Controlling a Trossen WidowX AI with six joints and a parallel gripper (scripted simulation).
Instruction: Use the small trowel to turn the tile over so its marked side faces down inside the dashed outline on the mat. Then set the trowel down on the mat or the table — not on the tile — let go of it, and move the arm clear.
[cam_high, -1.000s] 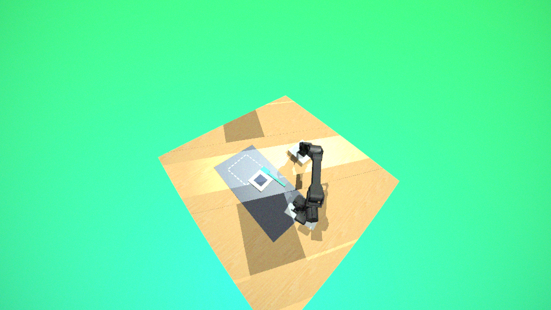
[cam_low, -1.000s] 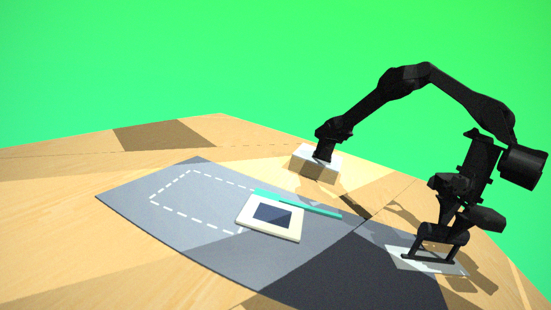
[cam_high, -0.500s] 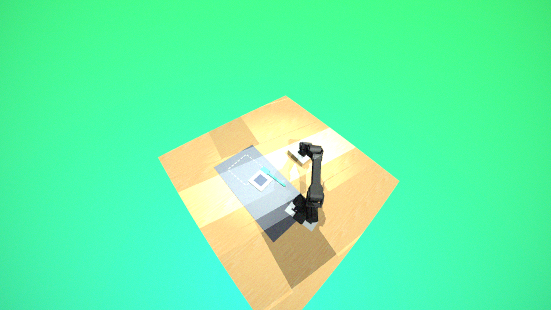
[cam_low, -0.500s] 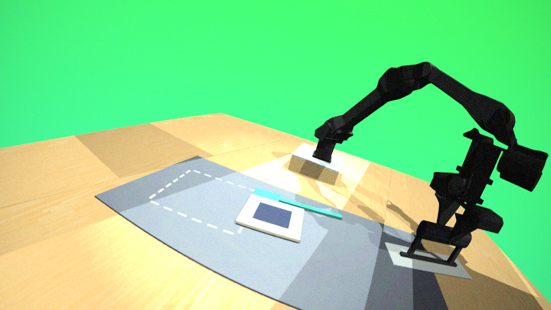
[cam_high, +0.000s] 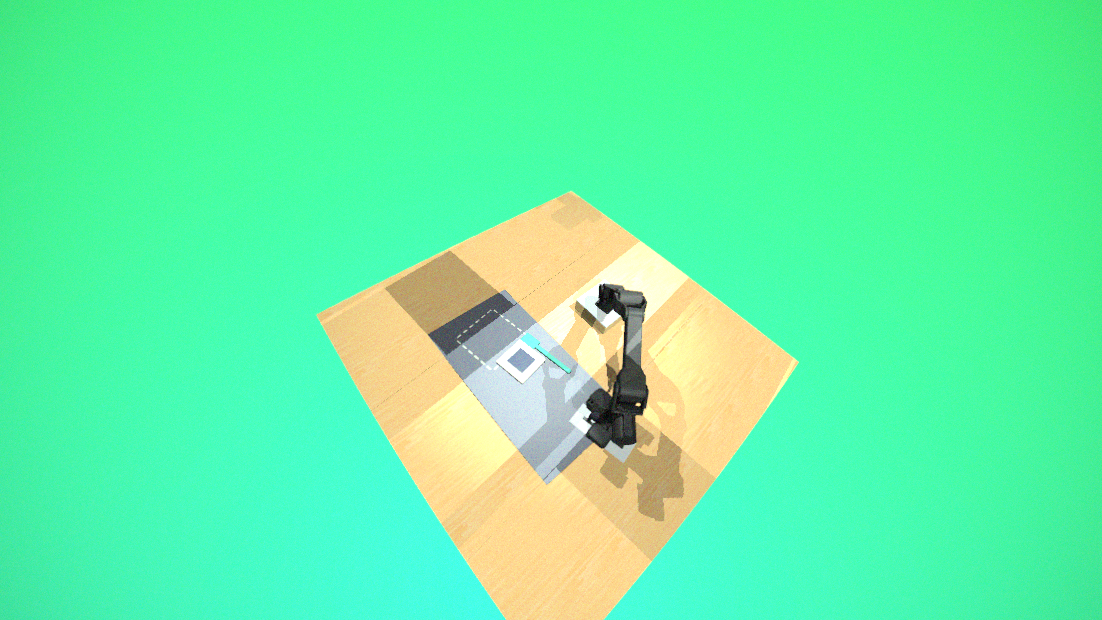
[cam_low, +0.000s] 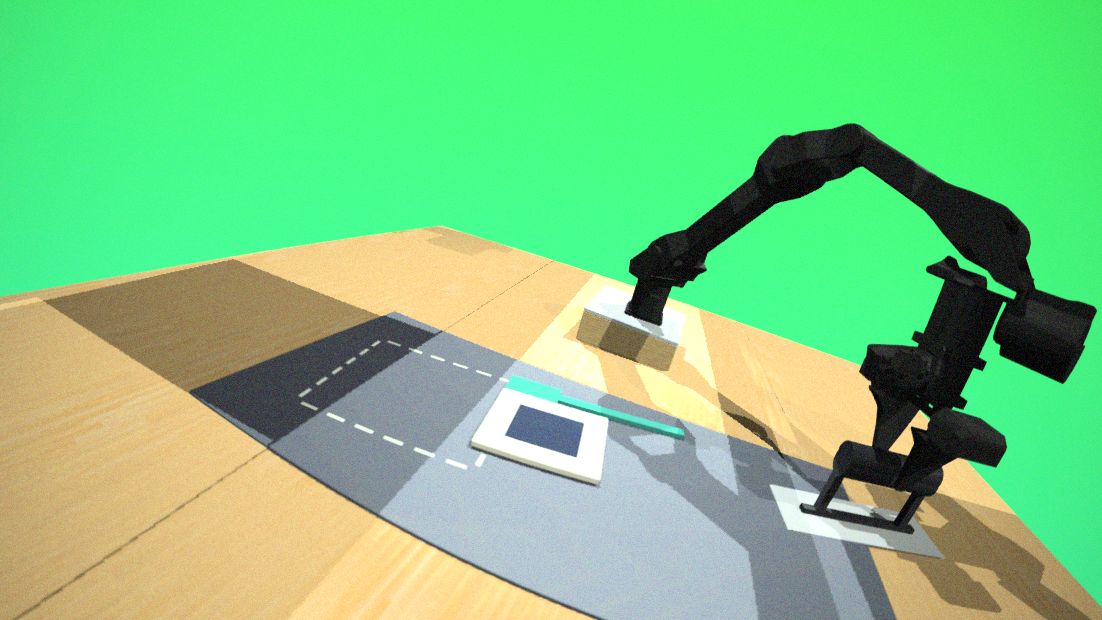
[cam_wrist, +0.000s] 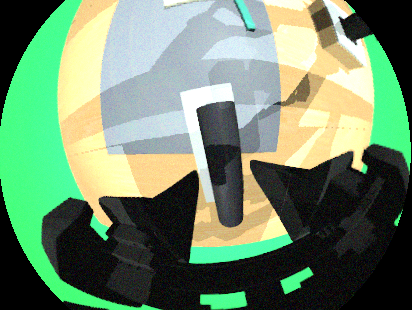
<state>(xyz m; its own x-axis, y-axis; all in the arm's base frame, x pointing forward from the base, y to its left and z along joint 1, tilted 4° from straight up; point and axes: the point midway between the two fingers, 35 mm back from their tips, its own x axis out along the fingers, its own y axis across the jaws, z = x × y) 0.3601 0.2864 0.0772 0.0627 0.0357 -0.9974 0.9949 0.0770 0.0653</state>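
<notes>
The small trowel lies 20 mm to the right of my gripper tip and 30 mm below it. From my gripper tip the other things lie so: tile (10 mm ahead, 350 mm to the right, 60 mm below); then thin teal strip (70 mm behind, 340 mm to the right, 60 mm below); then grey mat (40 mm ahead, 320 mm to the right, 80 mm below).
</notes>
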